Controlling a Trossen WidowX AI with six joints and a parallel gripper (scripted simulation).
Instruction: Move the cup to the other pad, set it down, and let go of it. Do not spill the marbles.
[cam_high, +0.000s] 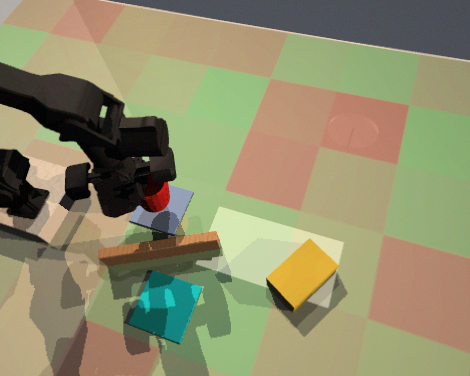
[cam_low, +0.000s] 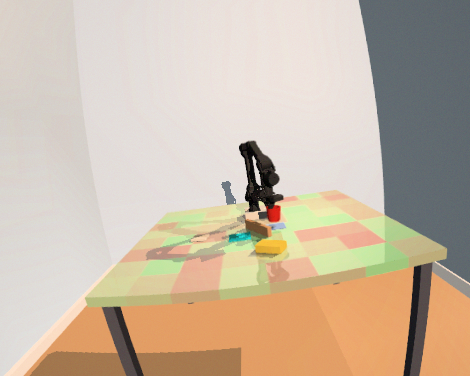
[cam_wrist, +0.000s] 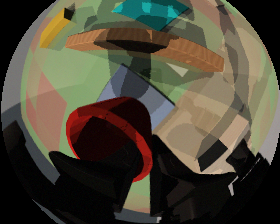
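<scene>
Right now the cyan pad is 10 cm ahead of my gripper tip, 18 cm to the right of it and 8 cm below it. Also, from my gripper tip: red cup 3 cm ahead, 1 cm to the left; wooden bar 7 cm ahead, 8 cm to the right, 6 cm below; blue-grey pad 3 cm ahead, 1 cm to the left, 8 cm below.
</scene>
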